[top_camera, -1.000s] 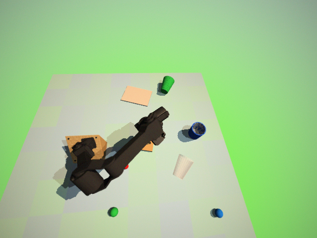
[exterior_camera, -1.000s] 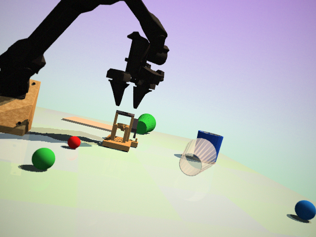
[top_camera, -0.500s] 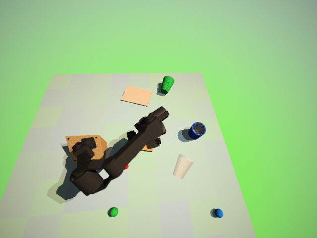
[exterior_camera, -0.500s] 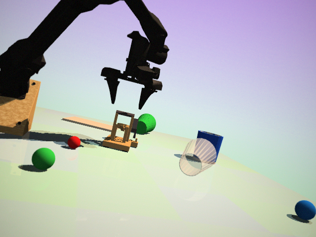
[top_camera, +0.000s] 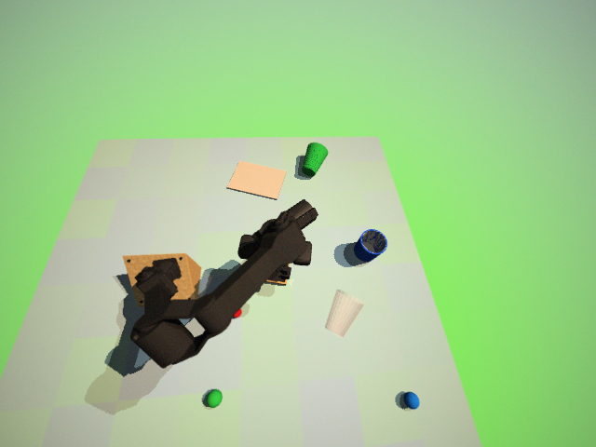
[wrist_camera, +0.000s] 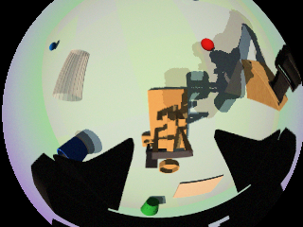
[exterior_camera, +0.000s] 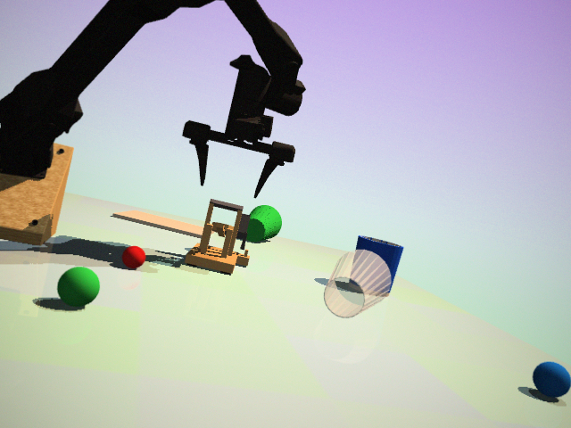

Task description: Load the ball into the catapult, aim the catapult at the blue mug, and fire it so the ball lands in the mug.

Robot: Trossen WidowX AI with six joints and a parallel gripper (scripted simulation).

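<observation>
The catapult frame lies 1 cm ahead of my gripper tip, 4 cm to the left of it and 5 cm below it. Round my gripper tip: blue mug (33 cm ahead, 4 cm to the left, 10 cm below); wooden catapult (4 cm ahead, 6 cm to the left, 8 cm below); red ball (14 cm behind, 12 cm to the right, 11 cm below).
</observation>
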